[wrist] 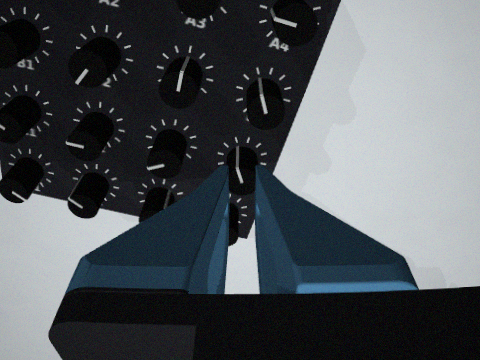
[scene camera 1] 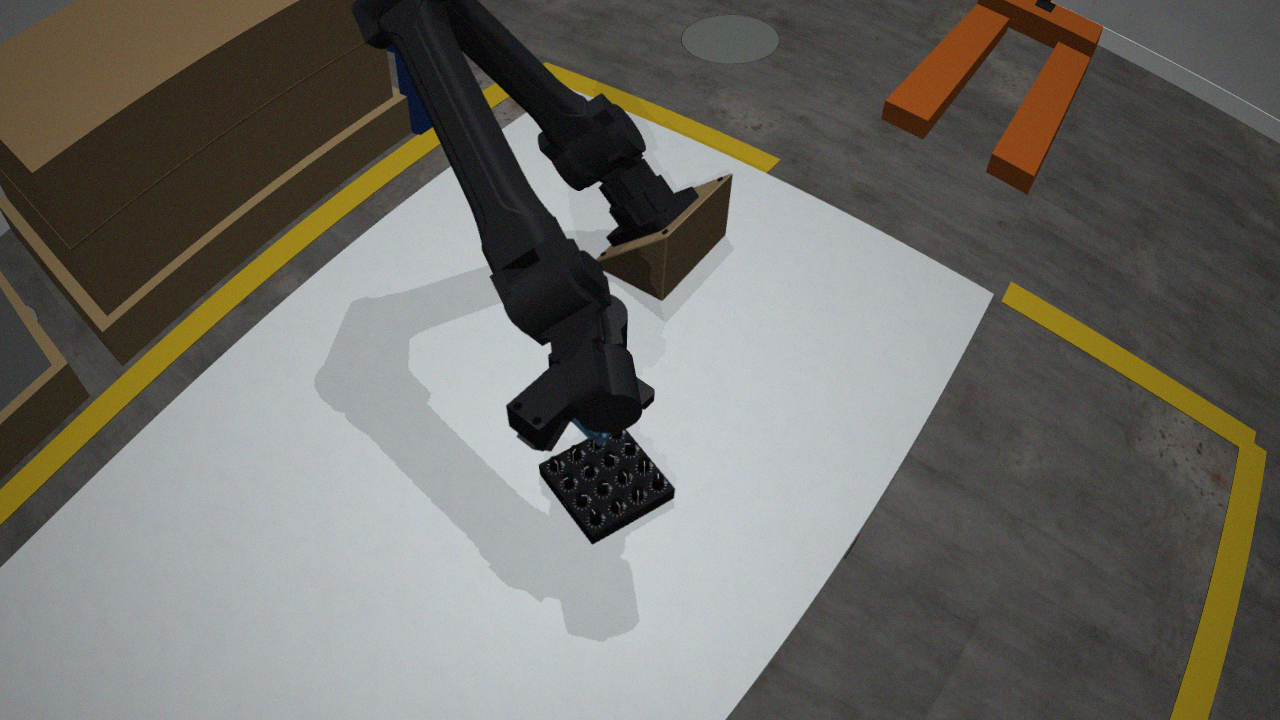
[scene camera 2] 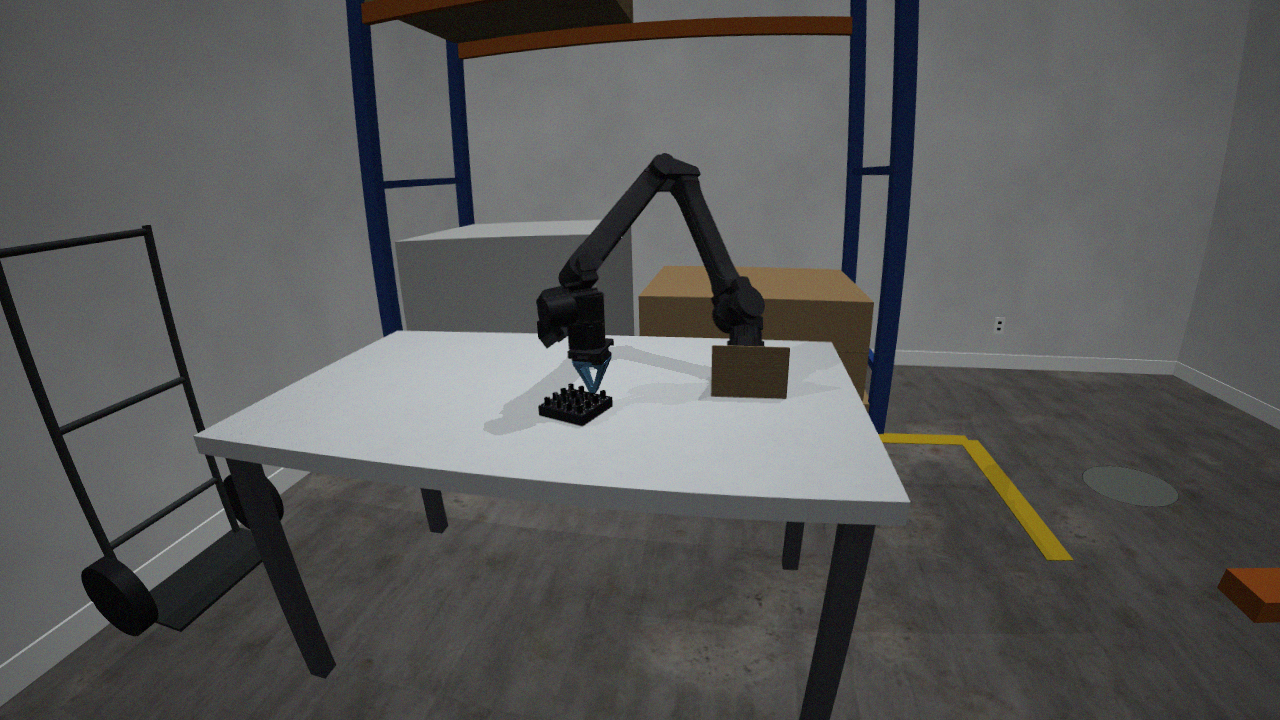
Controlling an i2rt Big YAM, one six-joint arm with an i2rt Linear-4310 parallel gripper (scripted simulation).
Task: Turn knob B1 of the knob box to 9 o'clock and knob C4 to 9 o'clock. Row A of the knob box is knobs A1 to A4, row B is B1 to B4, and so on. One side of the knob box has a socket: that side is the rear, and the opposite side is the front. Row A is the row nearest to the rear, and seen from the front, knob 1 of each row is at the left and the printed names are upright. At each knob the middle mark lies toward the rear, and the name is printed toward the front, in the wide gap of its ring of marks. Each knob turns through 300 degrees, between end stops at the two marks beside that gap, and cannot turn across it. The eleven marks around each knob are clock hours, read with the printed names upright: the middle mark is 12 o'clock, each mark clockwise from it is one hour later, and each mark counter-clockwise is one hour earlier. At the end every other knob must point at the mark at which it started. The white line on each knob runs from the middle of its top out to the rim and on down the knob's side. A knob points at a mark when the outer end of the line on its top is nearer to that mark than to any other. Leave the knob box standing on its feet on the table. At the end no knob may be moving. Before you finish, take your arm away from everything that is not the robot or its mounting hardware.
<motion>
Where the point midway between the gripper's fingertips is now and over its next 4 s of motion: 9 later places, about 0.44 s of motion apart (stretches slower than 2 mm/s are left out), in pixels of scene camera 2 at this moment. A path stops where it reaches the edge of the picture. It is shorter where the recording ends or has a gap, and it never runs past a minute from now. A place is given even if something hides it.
My gripper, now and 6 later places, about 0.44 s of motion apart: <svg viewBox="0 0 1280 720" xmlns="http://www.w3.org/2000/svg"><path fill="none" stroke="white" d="M593 391L594 390L592 378L593 374L590 351L590 322L590 315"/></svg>
</motion>
